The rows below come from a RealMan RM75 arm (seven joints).
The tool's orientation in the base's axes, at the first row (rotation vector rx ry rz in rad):
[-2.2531, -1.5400, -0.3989]
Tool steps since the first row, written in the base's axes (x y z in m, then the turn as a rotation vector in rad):
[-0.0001, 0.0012, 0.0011, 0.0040, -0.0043, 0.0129]
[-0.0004, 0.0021, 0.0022, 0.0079, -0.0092, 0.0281]
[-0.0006, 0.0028, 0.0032, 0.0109, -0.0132, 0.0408]
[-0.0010, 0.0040, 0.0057, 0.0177, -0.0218, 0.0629]
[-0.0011, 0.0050, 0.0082, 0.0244, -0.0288, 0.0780]
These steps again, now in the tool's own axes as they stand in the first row. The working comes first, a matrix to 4 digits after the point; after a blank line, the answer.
The tool's axes in the first row as the columns of a matrix, in the base's axes (used below as rounded here):
[0.3588, 0.9332, 0.0188]
[0.8250, -0.3265, 0.4613]
[0.4366, -0.1500, -0.8871]

[0.0014, -0.0007, -0.0004, 0.0035, 0.0032, -0.0134]
[0.0025, -0.0014, -0.0010, 0.0075, 0.0062, -0.0290]
[0.0035, -0.0020, -0.0016, 0.0108, 0.0084, -0.0421]
[0.0054, -0.0031, -0.0032, 0.0158, 0.0142, -0.0655]
[0.0073, -0.0039, -0.0050, 0.0190, 0.0205, -0.0820]

